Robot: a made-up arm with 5 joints.
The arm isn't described. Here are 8 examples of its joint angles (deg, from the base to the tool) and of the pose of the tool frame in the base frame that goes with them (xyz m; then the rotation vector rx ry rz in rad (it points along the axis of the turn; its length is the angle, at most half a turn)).
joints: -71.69 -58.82 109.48 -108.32 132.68
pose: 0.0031 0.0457 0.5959 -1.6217 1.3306 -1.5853
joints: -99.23 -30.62 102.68 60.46 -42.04
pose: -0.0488 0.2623 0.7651 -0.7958 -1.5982 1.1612
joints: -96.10 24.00 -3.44 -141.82 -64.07
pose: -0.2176 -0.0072 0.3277 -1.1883 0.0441 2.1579
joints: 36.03 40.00 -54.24 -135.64 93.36
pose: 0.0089 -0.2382 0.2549 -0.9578 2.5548 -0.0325
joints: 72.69 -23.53 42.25 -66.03 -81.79
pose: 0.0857 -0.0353 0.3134 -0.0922 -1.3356 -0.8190
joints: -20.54 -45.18 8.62 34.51 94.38
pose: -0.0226 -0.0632 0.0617 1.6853 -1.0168 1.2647
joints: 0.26 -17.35 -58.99 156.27 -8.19
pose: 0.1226 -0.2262 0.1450 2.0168 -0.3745 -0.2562
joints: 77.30 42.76 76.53 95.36 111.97
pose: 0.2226 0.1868 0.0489 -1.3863 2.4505 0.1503
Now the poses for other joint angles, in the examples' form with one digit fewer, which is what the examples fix.
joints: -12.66 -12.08 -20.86 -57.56 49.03
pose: 0.072 -0.135 0.286 -0.745 0.396 1.304
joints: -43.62 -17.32 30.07 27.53 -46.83
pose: -0.324 -0.113 0.084 0.430 1.409 -0.857
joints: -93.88 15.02 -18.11 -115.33 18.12
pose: -0.163 -0.081 0.252 -0.795 1.523 2.597
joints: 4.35 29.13 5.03 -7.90 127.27
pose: -0.105 -0.245 0.224 0.651 -0.024 1.703
